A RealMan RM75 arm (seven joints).
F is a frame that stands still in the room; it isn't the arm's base.
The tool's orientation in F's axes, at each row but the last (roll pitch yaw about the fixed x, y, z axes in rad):
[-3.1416, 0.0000, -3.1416]
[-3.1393, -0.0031, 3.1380]
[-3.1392, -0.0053, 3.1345]
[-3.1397, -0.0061, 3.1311]
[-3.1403, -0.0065, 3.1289]
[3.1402, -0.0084, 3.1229]
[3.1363, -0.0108, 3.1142]
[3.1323, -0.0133, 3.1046]
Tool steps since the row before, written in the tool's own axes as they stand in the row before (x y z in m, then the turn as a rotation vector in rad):
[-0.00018, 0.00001, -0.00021, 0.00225, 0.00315, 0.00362]
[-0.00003, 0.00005, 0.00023, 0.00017, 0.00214, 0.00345]
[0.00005, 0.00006, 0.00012, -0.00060, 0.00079, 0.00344]
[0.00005, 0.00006, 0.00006, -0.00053, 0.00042, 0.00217]
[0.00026, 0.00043, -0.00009, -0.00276, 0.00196, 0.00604]
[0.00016, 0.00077, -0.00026, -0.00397, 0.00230, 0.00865]
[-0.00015, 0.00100, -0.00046, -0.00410, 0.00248, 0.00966]
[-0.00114, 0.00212, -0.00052, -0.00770, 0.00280, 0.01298]
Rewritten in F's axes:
[0.00018, 0.00001, 0.00021, -0.00225, 0.00315, -0.00362]
[0.00003, 0.00005, -0.00023, -0.00017, 0.00213, -0.00345]
[-0.00005, 0.00006, -0.00012, 0.00059, 0.00078, -0.00345]
[-0.00005, 0.00006, -0.00006, 0.00052, 0.00041, -0.00217]
[-0.00025, 0.00043, 0.00009, 0.00275, 0.00192, -0.00606]
[-0.00014, 0.00077, 0.00026, 0.00394, 0.00224, -0.00868]
[0.00018, 0.00099, 0.00046, 0.00406, 0.00242, -0.00969]
[0.00122, 0.00207, 0.00052, 0.00763, 0.00264, -0.01305]

